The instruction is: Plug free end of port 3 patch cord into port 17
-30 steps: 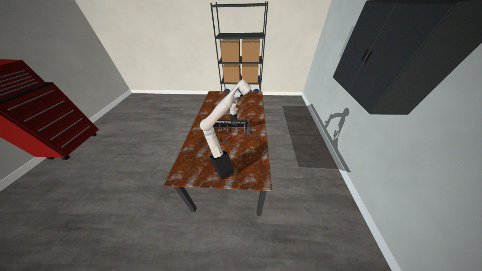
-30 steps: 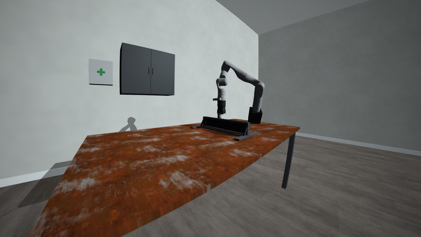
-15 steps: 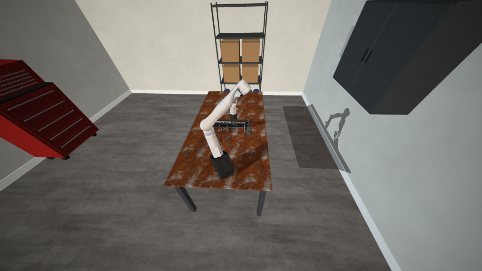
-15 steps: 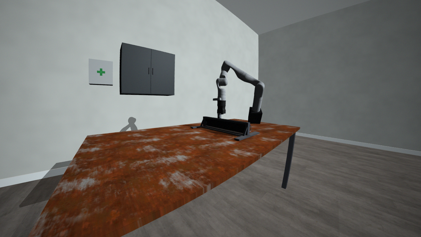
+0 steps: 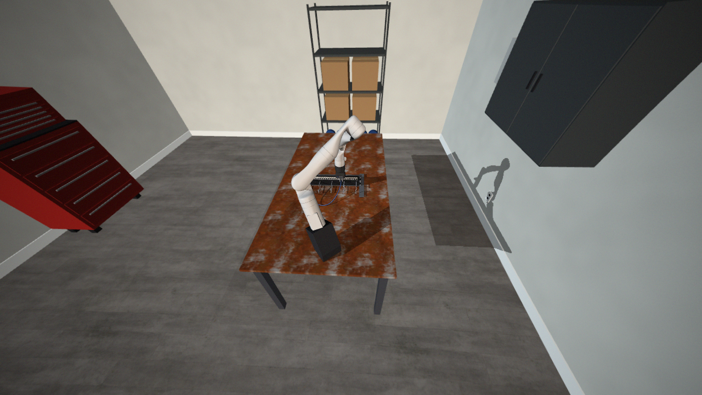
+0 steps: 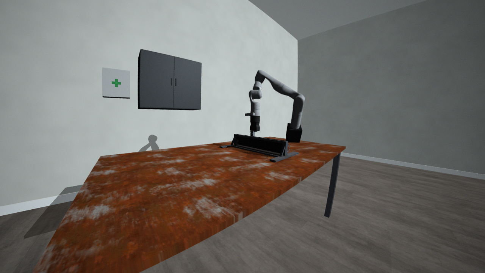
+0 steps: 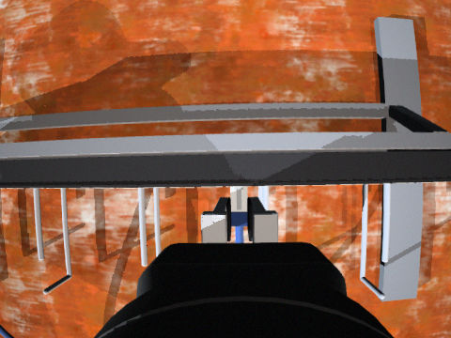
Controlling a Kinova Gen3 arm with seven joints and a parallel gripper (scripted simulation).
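Now: the plug 1 cm ahead of my hand and 1 cm below it.
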